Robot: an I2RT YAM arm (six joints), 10 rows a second.
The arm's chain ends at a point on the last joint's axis. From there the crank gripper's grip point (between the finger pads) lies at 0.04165 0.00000 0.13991 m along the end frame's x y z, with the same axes.
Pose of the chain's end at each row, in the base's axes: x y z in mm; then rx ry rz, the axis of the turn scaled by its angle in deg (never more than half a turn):
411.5, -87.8, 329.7, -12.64, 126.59, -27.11
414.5, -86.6, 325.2, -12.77, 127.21, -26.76
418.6, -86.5, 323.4, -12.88, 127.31, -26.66
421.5, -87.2, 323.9, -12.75, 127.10, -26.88
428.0, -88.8, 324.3, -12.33, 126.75, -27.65
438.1, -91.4, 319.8, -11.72, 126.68, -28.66
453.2, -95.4, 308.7, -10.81, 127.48, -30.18
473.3, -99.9, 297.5, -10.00, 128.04, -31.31
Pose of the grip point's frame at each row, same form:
494.2, -137.2, 220.0, -12.64, 126.59, -27.11
496.1, -135.3, 214.4, -12.77, 127.21, -26.76
500.1, -135.0, 212.4, -12.88, 127.31, -26.66
503.3, -136.2, 213.3, -12.75, 127.10, -26.88
510.1, -139.3, 214.6, -12.33, 126.75, -27.65
519.7, -144.0, 210.8, -11.72, 126.68, -28.66
532.2, -151.2, 199.4, -10.81, 127.48, -30.18
550.3, -158.1, 188.0, -10.00, 128.04, -31.31

